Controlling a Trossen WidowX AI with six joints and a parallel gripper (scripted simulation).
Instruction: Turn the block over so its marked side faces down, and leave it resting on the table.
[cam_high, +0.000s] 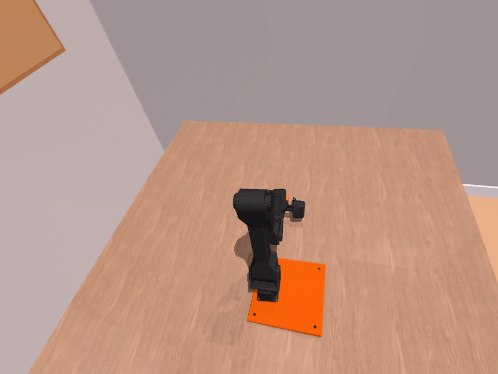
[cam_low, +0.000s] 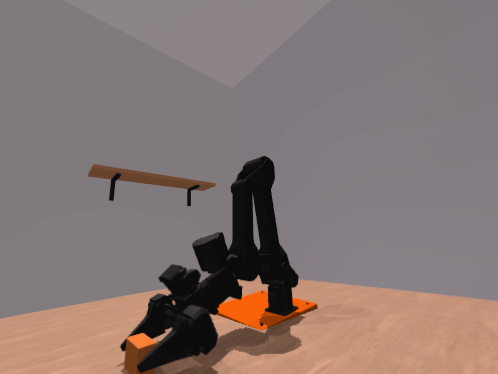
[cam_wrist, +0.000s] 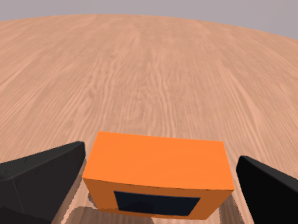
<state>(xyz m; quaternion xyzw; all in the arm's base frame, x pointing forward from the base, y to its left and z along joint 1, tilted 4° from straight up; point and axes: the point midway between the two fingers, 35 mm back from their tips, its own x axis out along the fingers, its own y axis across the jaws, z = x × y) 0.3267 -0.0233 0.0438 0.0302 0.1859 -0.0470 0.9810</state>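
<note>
The block lies 2 cm behind my gripper tip.
</note>
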